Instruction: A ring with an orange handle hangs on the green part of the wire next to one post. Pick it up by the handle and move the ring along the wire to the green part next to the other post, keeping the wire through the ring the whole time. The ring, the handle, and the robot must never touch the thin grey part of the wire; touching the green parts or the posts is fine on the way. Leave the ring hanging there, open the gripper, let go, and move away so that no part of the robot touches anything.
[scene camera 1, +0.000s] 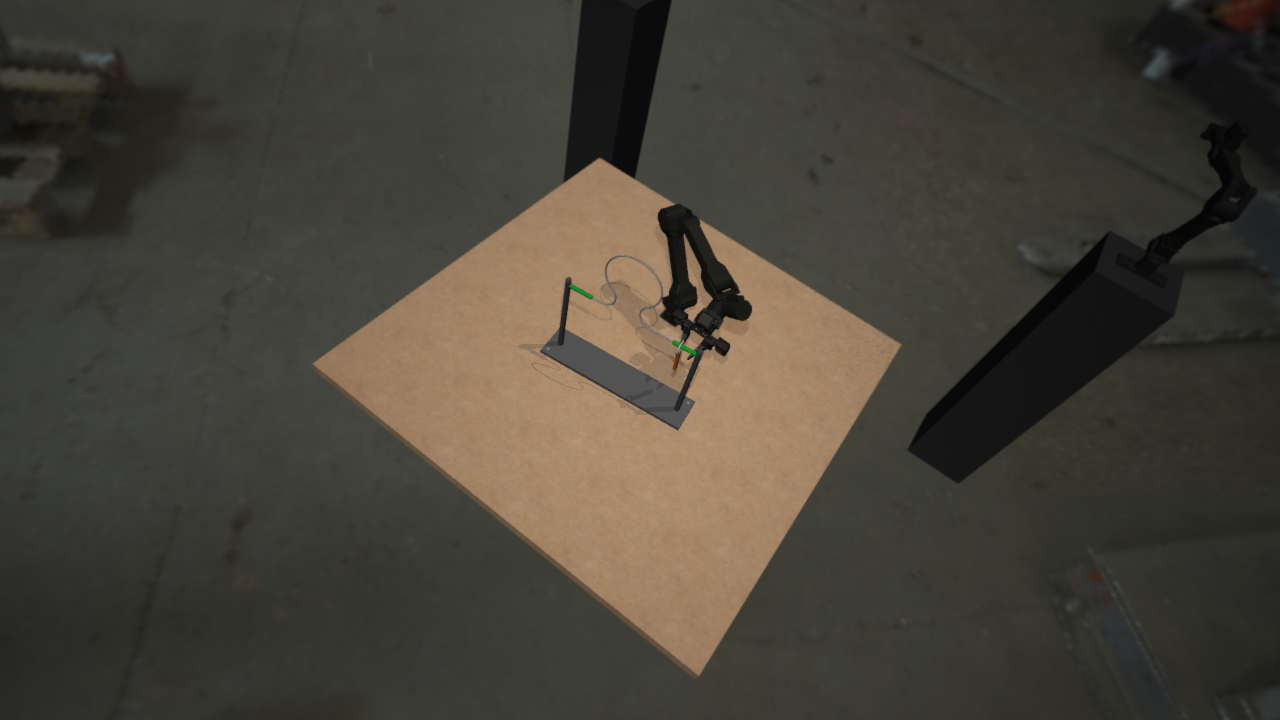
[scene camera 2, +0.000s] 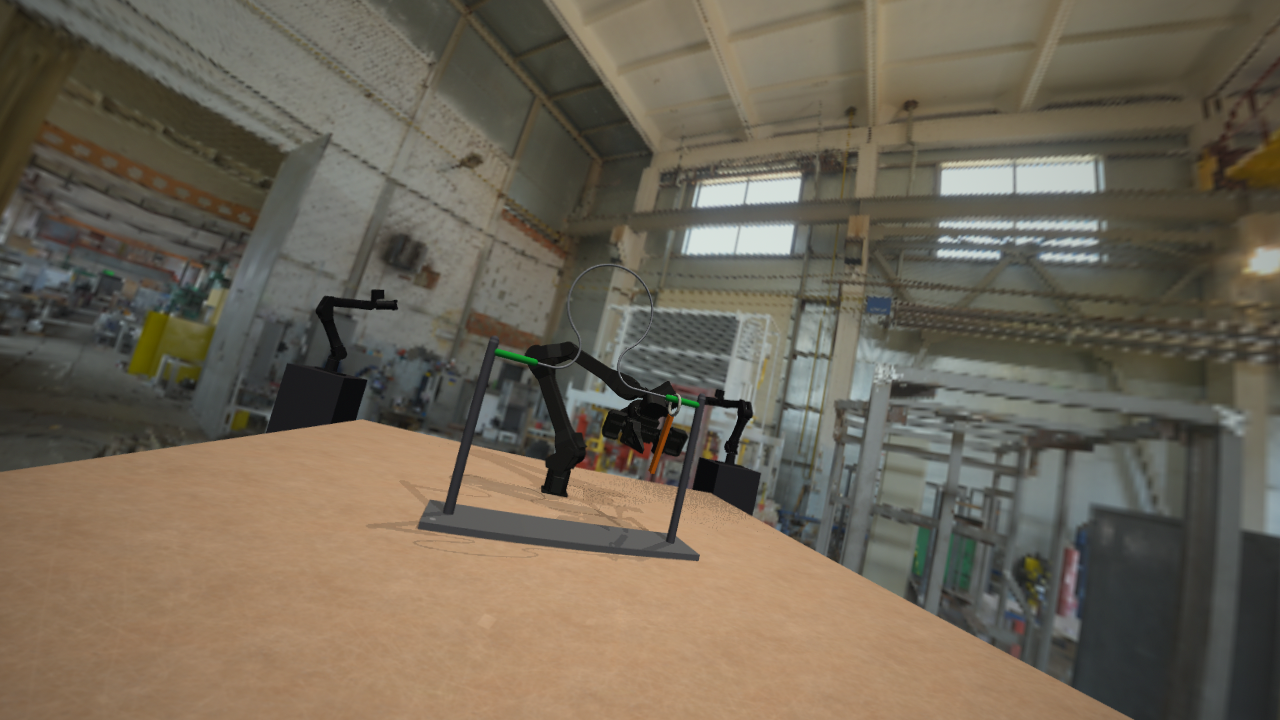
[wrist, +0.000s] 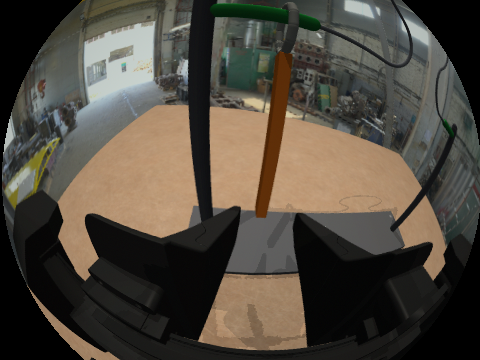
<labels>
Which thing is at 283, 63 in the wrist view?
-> A ring.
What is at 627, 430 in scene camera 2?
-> My gripper.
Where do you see my gripper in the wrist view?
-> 267, 217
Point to my gripper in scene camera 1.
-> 682, 355
</labels>
